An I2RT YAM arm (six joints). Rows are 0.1 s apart.
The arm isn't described. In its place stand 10 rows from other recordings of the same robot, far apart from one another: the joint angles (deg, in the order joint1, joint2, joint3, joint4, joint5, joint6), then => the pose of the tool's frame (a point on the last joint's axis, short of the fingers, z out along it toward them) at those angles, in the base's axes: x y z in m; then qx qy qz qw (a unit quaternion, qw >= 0).
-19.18, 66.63, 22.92, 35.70, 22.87, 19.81 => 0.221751 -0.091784 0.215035 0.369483 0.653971 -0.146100 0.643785
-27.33, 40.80, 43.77, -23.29, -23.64, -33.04 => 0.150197 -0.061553 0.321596 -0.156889 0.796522 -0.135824 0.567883
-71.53, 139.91, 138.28, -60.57, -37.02, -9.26 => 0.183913 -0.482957 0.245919 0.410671 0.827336 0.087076 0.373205
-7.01, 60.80, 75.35, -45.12, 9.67, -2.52 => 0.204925 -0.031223 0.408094 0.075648 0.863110 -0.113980 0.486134
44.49, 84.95, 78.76, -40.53, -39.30, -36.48 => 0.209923 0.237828 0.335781 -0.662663 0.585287 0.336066 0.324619
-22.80, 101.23, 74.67, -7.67, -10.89, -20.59 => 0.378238 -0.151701 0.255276 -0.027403 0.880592 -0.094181 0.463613
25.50, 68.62, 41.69, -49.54, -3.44, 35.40 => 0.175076 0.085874 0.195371 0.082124 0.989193 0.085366 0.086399
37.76, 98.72, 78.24, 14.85, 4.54, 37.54 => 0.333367 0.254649 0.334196 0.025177 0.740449 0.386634 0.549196
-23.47, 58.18, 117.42, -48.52, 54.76, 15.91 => 0.031935 -0.045564 0.596628 0.524309 0.414048 -0.337834 0.662972
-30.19, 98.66, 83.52, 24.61, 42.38, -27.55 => 0.343053 -0.227343 0.384922 0.289627 0.596110 -0.548101 0.510249
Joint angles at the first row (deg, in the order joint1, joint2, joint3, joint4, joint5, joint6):
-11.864 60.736 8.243 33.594 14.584 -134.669
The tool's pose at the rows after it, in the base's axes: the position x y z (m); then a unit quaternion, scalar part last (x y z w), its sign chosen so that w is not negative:
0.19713 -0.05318 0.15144 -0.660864 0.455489 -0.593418 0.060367
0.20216 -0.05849 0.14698 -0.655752 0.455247 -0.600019 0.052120
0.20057 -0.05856 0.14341 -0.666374 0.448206 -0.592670 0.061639
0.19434 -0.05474 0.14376 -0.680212 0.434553 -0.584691 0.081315
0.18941 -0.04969 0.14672 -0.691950 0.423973 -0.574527 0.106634
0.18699 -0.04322 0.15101 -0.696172 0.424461 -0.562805 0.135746
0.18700 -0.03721 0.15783 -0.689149 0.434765 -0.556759 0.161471
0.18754 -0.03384 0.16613 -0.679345 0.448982 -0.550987 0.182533
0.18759 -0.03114 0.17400 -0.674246 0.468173 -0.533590 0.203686
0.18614 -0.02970 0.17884 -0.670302 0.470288 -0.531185 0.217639
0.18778 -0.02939 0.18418 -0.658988 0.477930 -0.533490 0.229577
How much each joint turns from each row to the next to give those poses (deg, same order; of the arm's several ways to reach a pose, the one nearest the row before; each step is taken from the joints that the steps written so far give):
-0.537 6.223 1.787 5.906 1.068 -0.105
-1.122 4.485 0.168 5.183 -0.011 -0.907
-0.498 0.337 -0.532 0.097 -2.285 -0.333
0.080 -3.294 -1.048 -2.845 -3.151 -0.214
0.546 -4.155 -0.356 -4.505 -3.012 0.658
1.397 -3.637 0.334 -4.671 -1.707 2.423
1.774 -2.799 0.934 -3.627 0.039 3.491
1.045 -2.409 1.427 -3.735 0.101 3.394
0.701 -2.274 1.948 -5.512 -0.560 3.813
0.212 -1.696 0.531 -1.796 -0.829 1.322
0.181 -0.270 0.824 -0.146 0.096 1.856

